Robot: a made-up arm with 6 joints. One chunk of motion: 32 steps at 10 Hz.
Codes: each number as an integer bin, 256 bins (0 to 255) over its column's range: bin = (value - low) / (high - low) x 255, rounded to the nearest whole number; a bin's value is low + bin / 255 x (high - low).
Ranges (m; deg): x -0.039..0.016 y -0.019..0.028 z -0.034..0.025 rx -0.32..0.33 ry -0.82..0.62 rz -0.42..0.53
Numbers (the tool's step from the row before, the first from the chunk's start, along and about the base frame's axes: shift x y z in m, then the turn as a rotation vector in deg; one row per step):
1: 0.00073 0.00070 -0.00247 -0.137 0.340 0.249
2: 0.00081 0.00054 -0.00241 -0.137 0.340 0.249
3: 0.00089 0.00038 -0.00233 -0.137 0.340 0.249
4: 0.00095 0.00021 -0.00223 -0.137 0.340 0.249
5: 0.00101 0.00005 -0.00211 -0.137 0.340 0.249
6: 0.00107 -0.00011 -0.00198 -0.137 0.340 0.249
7: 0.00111 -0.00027 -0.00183 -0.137 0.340 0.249
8: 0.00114 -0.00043 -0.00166 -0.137 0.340 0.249
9: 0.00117 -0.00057 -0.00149 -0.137 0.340 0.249
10: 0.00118 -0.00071 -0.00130 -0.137 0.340 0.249
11: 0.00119 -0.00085 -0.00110 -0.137 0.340 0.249
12: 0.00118 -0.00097 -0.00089 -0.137 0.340 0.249
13: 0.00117 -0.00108 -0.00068 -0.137 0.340 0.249
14: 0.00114 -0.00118 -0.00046 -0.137 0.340 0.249
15: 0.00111 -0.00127 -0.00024 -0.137 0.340 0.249
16: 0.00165 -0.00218 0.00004 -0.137 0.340 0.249
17: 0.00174 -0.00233 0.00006 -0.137 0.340 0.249
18: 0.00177 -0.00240 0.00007 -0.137 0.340 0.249
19: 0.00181 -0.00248 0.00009 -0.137 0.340 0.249
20: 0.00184 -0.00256 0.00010 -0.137 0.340 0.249
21: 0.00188 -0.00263 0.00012 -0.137 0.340 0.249
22: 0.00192 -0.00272 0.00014 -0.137 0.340 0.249
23: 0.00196 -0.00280 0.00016 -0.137 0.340 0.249
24: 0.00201 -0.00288 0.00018 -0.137 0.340 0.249
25: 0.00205 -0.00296 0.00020 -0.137 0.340 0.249
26: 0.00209 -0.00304 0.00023 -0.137 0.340 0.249
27: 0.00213 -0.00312 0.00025 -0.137 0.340 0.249
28: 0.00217 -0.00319 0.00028 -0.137 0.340 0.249
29: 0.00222 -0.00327 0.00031 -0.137 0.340 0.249
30: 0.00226 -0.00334 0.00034 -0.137 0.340 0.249
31: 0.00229 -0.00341 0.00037 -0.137 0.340 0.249
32: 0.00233 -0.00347 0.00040 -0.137 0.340 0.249
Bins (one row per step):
1: 184 107 136 72 205 180
2: 185 106 137 72 205 180
3: 185 105 137 72 205 180
4: 185 104 137 72 205 180
5: 186 103 138 72 205 180
6: 186 102 138 72 205 180
7: 186 102 139 72 205 180
8: 186 101 140 72 205 180
9: 186 100 141 72 205 180
10: 186 99 141 72 205 180
11: 186 98 142 72 205 180
12: 186 98 143 72 205 180
13: 186 97 144 72 205 180
14: 186 97 145 72 205 180
15: 186 96 146 72 205 180
16: 188 91 147 72 205 180
17: 189 90 147 72 205 180
18: 189 90 147 72 205 180
19: 189 90 147 72 205 180
20: 189 89 147 72 205 180
21: 190 89 147 72 205 180
22: 190 88 148 72 205 180
23: 190 88 148 72 205 180
24: 190 87 148 72 205 180
25: 190 87 148 72 205 180
26: 191 87 148 72 205 180
27: 191 86 148 72 205 180
28: 191 86 148 72 205 180
29: 191 85 148 72 205 180
30: 191 85 148 72 205 180
31: 191 85 149 72 205 180
32: 192 84 149 72 205 180

